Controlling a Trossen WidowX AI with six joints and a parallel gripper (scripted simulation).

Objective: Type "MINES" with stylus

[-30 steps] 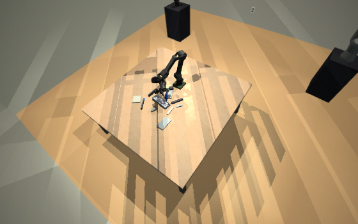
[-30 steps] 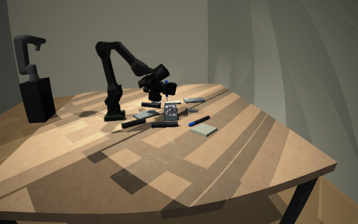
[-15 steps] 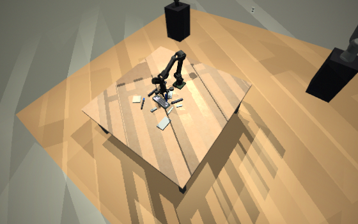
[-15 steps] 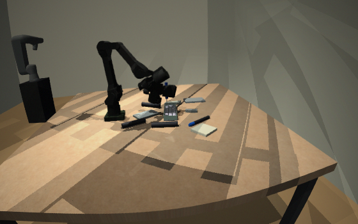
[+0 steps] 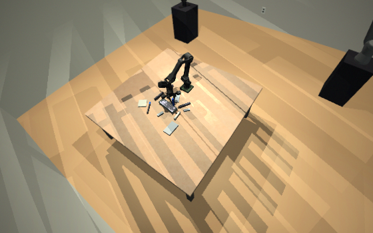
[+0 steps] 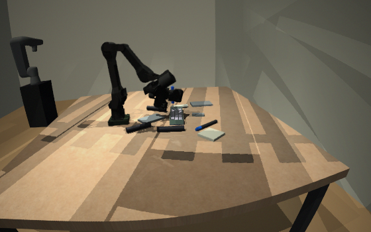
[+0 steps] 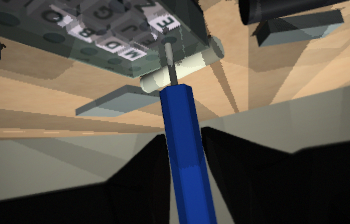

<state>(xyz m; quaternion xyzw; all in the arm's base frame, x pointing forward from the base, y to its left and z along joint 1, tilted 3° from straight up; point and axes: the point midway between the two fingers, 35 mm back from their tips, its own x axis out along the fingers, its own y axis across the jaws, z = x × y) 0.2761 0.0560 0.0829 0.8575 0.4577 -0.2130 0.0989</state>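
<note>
My gripper tip is 40 mm short of the white cylinder, 80 mm to the right of it and 70 mm above it. Round my gripper tip: blue stylus (10 mm below); then blue pen (120 mm ahead, 220 mm to the right, 70 mm below); then grey slab (120 mm behind, 80 mm to the right, 80 mm below).
</note>
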